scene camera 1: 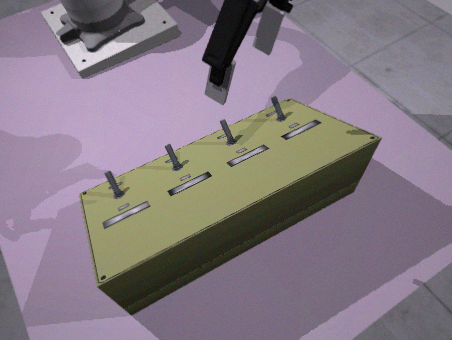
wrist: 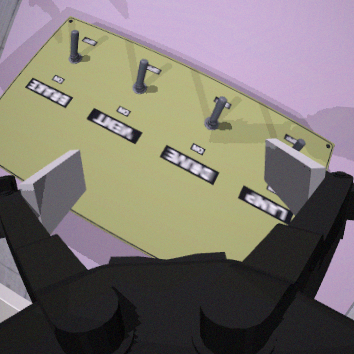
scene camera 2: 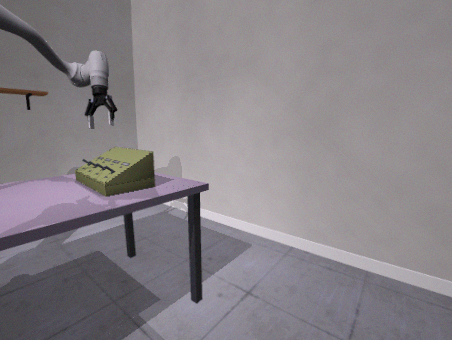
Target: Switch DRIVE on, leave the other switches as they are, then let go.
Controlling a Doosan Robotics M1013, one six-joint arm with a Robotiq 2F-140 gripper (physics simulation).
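Frame: origin at the arm's base, x back, y right, z up, level; millimetres.
Seen in the pictures: gripper, fingertip midpoint: (scene camera 1: 239,72) (wrist: 172,164) (scene camera 2: 101,126); arm's base, origin of the base link: (scene camera 1: 103,21).
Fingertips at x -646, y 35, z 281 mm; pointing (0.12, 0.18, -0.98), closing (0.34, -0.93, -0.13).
Offsets run from my fingertips to a thing's top centre. "spot": to the spot under its first point. Level surfaces: height alone.
The yellow-green switch box (scene camera 1: 165,230) (scene camera 2: 135,175) (wrist: 125,195) has a sloped top with four grey levers. The DRIVE lever @[dx +60, dy -15, dz -184 mm] (scene camera 1: 227,132) (wrist: 216,112) is third from the left in the first scene and wrist views. It leans away from its ON tag @[spot: dx +1, dy -6, dz -200 mm] (wrist: 198,149) and DRIVE label @[dx -21, dy +0, dz -183 mm] (wrist: 189,164), toward the OFF side. The BRAKE lever @[dx +103, dy +222, dz -184 mm] (scene camera 1: 114,184) (wrist: 74,46), VENT lever @[dx +81, dy +104, dz -184 mm] (scene camera 1: 173,157) (wrist: 142,76) and LAMP lever @[dx +38, dy -133, dz -184 mm] (scene camera 1: 278,109) (wrist: 299,145) lean the same way. My gripper (scene camera 1: 243,72) (scene camera 2: 101,123) (wrist: 172,164) is open and empty above the box. Its right finger partly hides LAMP in the wrist view.
The box stands on a pink table @[dz -315 mm] (scene camera 1: 150,110) (scene camera 2: 30,207), near one table end in the second scene view. The arm's base plate (scene camera 1: 125,52) is at the back left in the first scene view. An orange shelf (scene camera 2: 22,92) is on the wall.
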